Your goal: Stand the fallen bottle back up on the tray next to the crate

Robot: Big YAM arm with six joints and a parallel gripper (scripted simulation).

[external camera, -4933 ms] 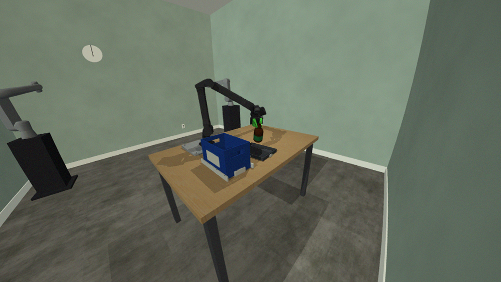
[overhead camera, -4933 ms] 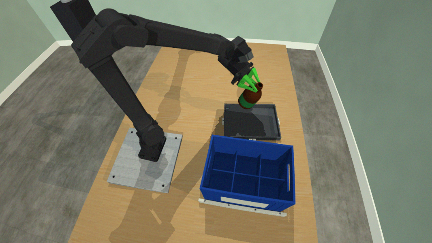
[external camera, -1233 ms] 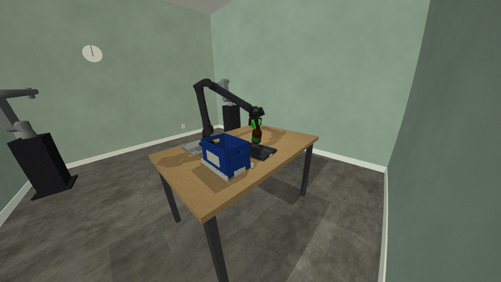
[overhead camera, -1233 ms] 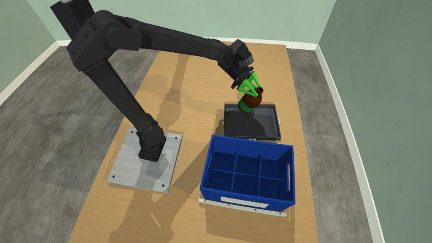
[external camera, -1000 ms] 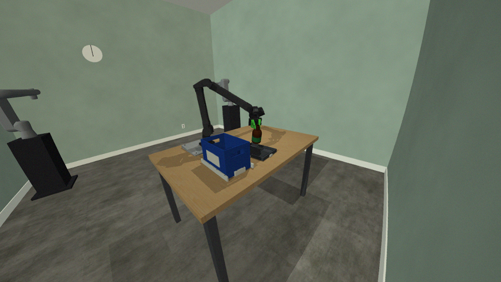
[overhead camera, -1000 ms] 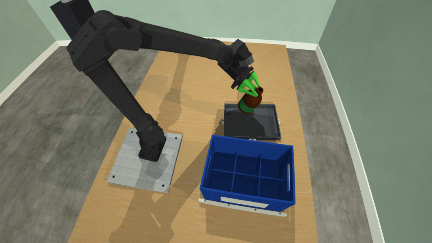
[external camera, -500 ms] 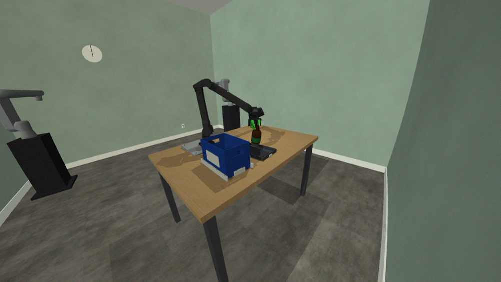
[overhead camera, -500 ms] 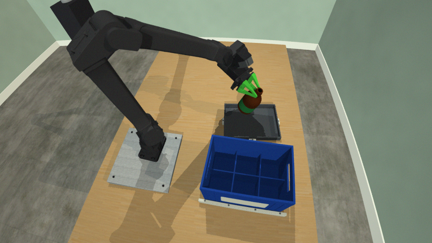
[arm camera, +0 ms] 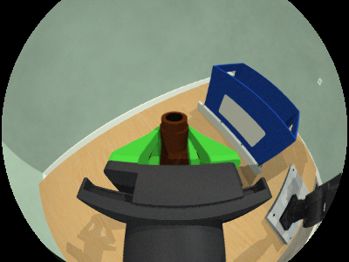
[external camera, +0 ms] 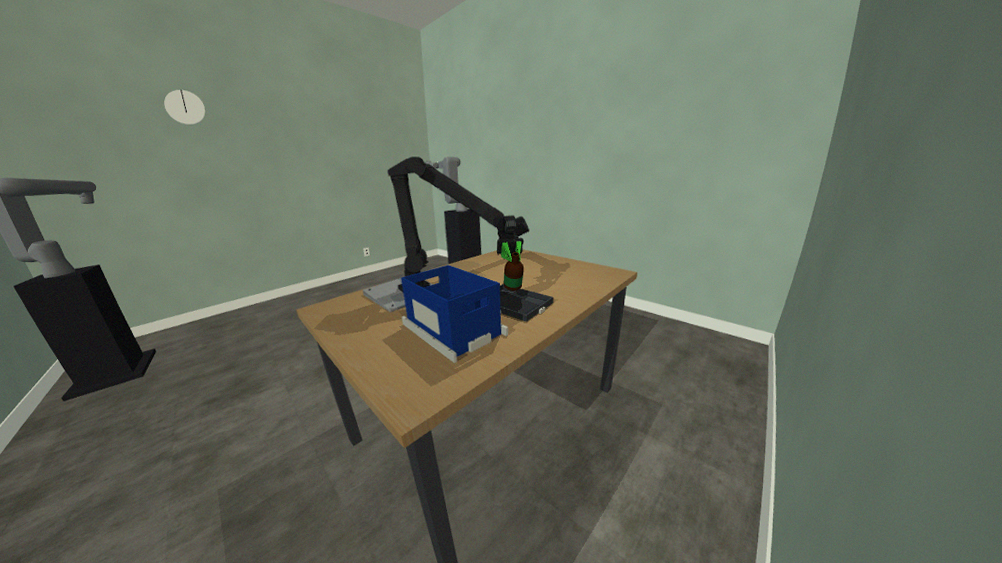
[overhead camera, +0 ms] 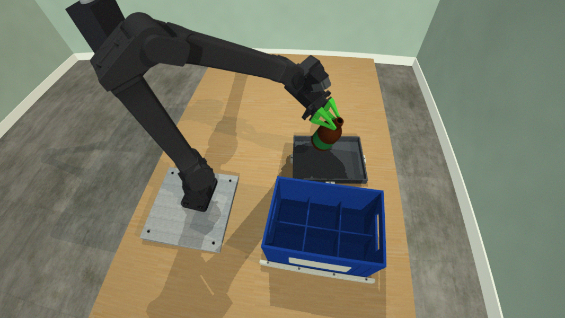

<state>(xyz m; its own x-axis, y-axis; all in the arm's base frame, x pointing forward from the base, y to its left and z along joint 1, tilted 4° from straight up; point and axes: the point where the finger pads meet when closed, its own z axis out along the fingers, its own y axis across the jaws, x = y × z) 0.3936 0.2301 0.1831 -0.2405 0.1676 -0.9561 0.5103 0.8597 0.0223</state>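
The brown bottle lies 50 mm below my hand, 20 mm behind it and 10 mm to the left of it. Round my hand: blue crate (290 mm to the right, 100 mm below); dark grey tray (170 mm below, 10 mm to the right).
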